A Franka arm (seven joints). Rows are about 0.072 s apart.
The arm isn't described. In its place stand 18 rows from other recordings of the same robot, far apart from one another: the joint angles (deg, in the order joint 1, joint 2, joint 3, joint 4, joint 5, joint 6, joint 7), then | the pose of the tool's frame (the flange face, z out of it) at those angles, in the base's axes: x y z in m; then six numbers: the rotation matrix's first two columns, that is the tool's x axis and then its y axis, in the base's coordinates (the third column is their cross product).
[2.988 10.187 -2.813 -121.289 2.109 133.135 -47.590] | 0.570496, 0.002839, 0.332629, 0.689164, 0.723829, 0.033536, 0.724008, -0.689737, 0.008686
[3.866 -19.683 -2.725 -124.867 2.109 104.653 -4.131] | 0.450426, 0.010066, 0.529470, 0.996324, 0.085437, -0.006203, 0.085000, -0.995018, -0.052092
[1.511 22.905 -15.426 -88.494 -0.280 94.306 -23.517] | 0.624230, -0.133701, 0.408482, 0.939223, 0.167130, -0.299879, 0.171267, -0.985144, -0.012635
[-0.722 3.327 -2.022 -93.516 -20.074 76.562 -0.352] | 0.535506, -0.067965, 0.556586, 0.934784, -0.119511, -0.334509, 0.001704, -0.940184, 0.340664
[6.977 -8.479 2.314 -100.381 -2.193 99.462 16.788] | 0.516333, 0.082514, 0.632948, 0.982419, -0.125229, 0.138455, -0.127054, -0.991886, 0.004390
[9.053 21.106 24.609 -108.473 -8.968 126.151 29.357] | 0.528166, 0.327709, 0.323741, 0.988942, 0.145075, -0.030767, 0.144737, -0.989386, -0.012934
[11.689 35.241 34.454 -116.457 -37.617 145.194 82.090] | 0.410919, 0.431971, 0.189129, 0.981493, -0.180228, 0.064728, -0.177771, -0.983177, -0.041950
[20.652 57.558 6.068 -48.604 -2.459 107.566 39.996] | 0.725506, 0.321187, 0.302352, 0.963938, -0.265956, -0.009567, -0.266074, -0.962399, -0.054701
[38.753 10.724 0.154 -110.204 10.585 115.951 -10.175] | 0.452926, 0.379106, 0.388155, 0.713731, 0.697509, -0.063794, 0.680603, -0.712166, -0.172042
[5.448 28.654 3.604 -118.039 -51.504 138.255 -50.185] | 0.570424, 0.086694, 0.177940, -0.149009, 0.854736, -0.497215, 0.979232, 0.197460, 0.045979
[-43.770 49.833 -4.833 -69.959 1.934 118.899 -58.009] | 0.513479, -0.554083, 0.247646, 0.983726, 0.175899, -0.036642, 0.176286, -0.984310, 0.007573
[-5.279 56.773 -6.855 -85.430 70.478 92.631 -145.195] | 0.644011, -0.029254, 0.083499, -0.038980, 0.332227, 0.942394, 0.995322, 0.096343, 0.007205
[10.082 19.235 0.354 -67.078 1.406 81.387 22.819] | 0.627431, 0.117760, 0.597087, 0.973247, -0.211663, -0.089380, -0.211731, -0.977288, 0.008834
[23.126 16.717 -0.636 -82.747 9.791 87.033 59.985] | 0.570268, 0.257525, 0.508266, 0.754345, -0.607081, -0.249834, -0.602586, -0.791324, 0.103427
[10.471 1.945 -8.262 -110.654 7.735 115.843 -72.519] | 0.572707, 0.030628, 0.473420, 0.312623, 0.940937, 0.130015, 0.948252, -0.317155, 0.015210
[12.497 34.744 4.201 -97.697 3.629 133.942 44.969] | 0.650443, 0.190842, 0.243729, 0.852398, -0.520947, -0.045085, -0.522883, -0.848652, -0.079897
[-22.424 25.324 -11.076 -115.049 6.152 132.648 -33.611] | 0.495820, -0.323304, 0.226879, 0.992173, -0.059245, -0.109926, -0.065851, -0.996173, -0.057469
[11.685 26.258 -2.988 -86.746 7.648 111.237 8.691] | 0.674275, 0.117490, 0.396804, 0.997982, -0.042874, -0.046829, -0.047118, -0.994490, -0.093641
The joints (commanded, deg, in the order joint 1, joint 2, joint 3, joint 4, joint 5, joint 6, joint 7), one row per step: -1.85 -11.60 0.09 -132.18 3.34 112.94 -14.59; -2.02 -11.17 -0.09 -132.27 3.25 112.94 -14.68; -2.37 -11.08 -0.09 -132.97 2.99 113.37 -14.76; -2.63 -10.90 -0.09 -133.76 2.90 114.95 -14.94; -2.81 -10.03 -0.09 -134.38 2.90 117.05 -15.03; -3.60 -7.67 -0.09 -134.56 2.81 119.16 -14.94; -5.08 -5.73 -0.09 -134.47 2.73 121.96 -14.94; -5.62 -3.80 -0.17 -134.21 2.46 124.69 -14.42; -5.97 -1.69 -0.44 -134.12 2.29 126.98 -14.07; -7.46 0.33 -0.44 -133.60 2.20 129.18 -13.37
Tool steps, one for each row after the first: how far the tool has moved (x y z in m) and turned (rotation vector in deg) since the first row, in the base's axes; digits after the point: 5 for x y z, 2 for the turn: 0.00015 -0.00296 -0.00418 -0.01 0.52 -0.21; -0.00199 -0.00604 -0.00978 -0.22 0.88 -0.37; -0.00210 -0.00840 -0.01533 -0.34 0.27 -0.47; 0.00028 -0.01020 -0.02442 -0.41 -0.34 -0.65; 0.00548 -0.01725 -0.04230 -0.54 0.11 -1.56; 0.01193 -0.03038 -0.05404 -0.75 -0.82 -3.11; 0.01907 -0.03676 -0.06470 -1.17 -1.83 -4.17; 0.02399 -0.04291 -0.07889 -1.43 -2.06 -5.10; 0.02960 -0.05680 -0.08953 -1.72 -2.69 -7.29
